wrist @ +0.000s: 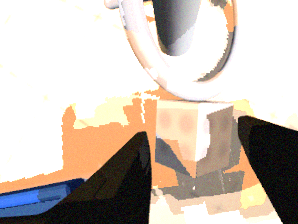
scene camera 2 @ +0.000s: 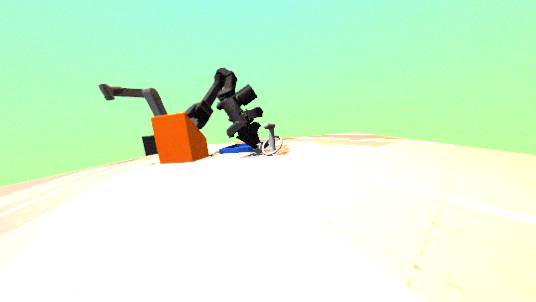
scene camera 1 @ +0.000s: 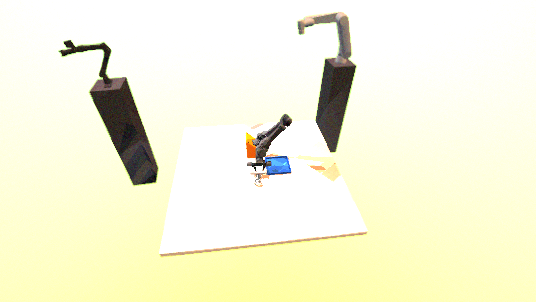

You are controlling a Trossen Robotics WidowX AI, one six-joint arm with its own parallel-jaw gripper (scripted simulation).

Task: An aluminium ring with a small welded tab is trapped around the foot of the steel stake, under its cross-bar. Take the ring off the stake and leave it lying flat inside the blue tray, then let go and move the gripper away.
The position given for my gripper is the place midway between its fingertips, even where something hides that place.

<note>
I see my gripper (scene camera 2: pixel 258 147) and an aluminium ring (wrist: pixel 193 134).
My gripper shows as well in the wrist view (wrist: pixel 192 133).
</note>
